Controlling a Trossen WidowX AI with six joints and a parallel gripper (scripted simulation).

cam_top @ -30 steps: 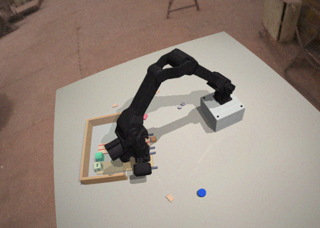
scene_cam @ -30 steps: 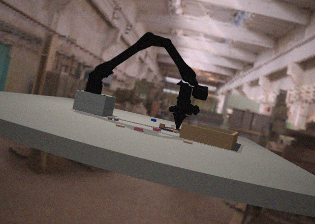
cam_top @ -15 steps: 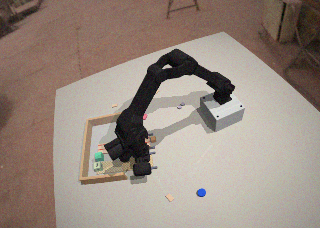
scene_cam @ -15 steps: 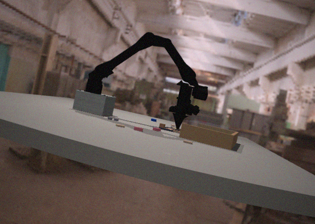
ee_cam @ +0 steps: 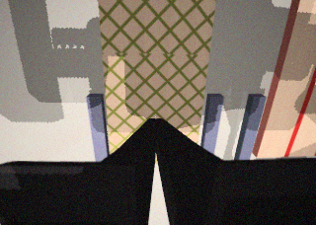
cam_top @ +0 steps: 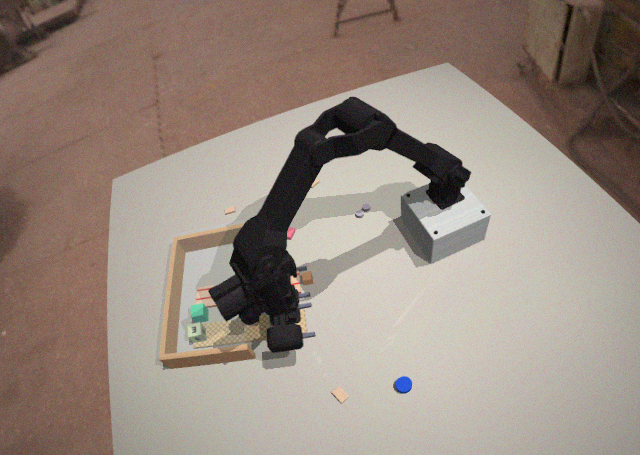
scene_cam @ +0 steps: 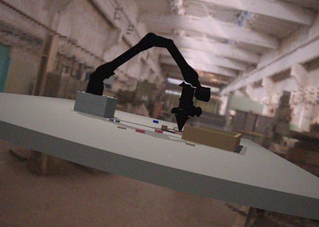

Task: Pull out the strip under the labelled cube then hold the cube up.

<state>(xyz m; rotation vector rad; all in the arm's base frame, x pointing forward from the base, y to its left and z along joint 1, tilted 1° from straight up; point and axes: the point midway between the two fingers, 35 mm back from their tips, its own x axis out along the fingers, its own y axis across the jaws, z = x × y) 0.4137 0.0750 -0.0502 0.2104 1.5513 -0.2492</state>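
Now: the tan cross-hatched strip 90 mm ahead of my gripper tip and 30 mm to the right of it. Also, from my gripper tip: tan tile (180 mm to the left, 30 mm behind); then labelled cube (200 mm ahead, 60 mm to the right, 20 mm above); then orange block (80 mm to the right, 70 mm behind).
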